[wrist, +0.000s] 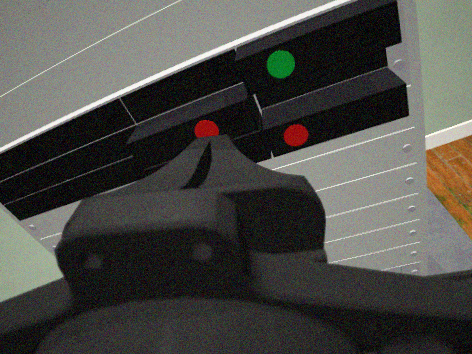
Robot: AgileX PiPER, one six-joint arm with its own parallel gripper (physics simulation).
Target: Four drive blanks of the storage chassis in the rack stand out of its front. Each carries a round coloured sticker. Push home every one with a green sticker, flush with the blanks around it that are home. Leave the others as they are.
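The storage chassis (65,123) crosses the upper part of the wrist view at a slant. A drive blank with a green sticker (280,64) stands out at its upper right. Below it, a blank with a red sticker (296,135) stands out, its grey top face showing. Left of these, another blank with a red sticker (206,129) stands out. My gripper (215,157) is shut and empty, its tips pointing up at the lower edge of the left red sticker in the picture. It hides the area below that sticker. Whether the tips touch that blank is not clear. No yellow sticker shows.
Grey rack panels (370,172) with white seams lie below the chassis, and a large light-grey surface (100,35) is above it. The rack's right post (411,150) has round screws. Beyond it are a green wall (447,65), a white skirting board and a wooden floor (452,172).
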